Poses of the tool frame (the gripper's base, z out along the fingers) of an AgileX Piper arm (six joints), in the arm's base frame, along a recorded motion.
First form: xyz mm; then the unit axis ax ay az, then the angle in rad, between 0 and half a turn.
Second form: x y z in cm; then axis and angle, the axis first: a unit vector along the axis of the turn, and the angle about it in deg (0 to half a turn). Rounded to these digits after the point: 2 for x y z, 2 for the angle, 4 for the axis.
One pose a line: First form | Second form
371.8, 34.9, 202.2, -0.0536, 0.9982, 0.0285, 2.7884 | 37.18, 3.49, 20.22, -0.0536, 0.9982, 0.0285, 159.76
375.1, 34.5, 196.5, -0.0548, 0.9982, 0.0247, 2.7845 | 37.51, 3.45, 19.65, -0.0548, 0.9982, 0.0247, 159.54
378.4, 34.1, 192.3, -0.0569, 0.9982, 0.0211, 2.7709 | 37.84, 3.41, 19.23, -0.0569, 0.9982, 0.0211, 158.76
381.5, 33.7, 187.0, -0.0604, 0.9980, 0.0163, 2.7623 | 38.15, 3.37, 18.70, -0.0604, 0.9980, 0.0163, 158.27
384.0, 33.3, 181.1, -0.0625, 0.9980, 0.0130, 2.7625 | 38.40, 3.33, 18.11, -0.0625, 0.9980, 0.0130, 158.28
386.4, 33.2, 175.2, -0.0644, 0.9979, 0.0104, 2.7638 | 38.64, 3.32, 17.52, -0.0644, 0.9979, 0.0104, 158.35
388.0, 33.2, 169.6, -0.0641, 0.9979, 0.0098, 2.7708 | 38.80, 3.32, 16.96, -0.0641, 0.9979, 0.0098, 158.76
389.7, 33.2, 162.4, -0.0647, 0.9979, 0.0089, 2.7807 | 38.97, 3.32, 16.24, -0.0647, 0.9979, 0.0089, 159.32
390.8, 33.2, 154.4, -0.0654, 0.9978, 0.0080, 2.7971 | 39.08, 3.32, 15.44, -0.0654, 0.9978, 0.0080, 160.26
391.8, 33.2, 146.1, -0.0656, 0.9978, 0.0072, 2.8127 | 39.18, 3.32, 14.61, -0.0656, 0.9978, 0.0072, 161.16
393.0, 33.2, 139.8, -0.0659, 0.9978, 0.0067, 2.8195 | 39.30, 3.32, 13.98, -0.0659, 0.9978, 0.0067, 161.55
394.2, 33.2, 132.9, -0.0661, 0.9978, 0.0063, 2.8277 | 39.42, 3.32, 13.29, -0.0661, 0.9978, 0.0063, 162.02
